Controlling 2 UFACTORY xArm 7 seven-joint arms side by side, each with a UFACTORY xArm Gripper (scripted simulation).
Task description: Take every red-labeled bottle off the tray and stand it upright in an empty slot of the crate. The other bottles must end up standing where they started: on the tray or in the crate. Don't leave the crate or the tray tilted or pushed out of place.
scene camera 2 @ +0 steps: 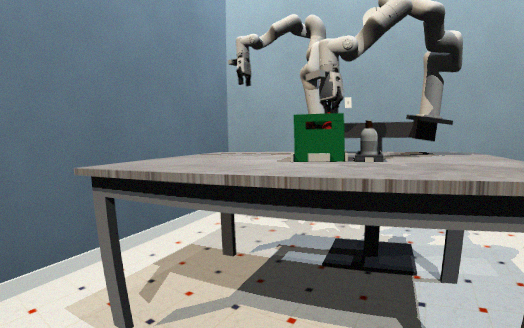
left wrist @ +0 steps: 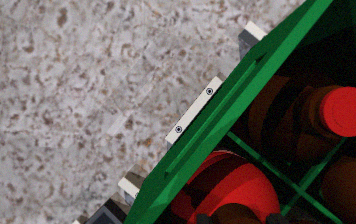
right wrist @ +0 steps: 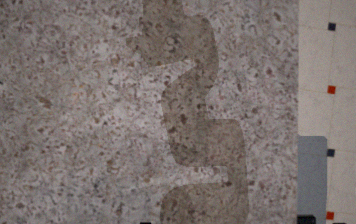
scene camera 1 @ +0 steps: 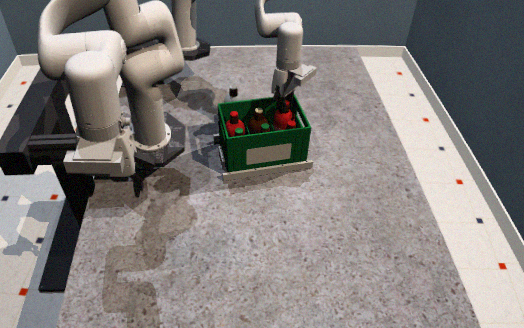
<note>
I see my left gripper and a green crate.
My left gripper is seen too in scene camera 1.
</note>
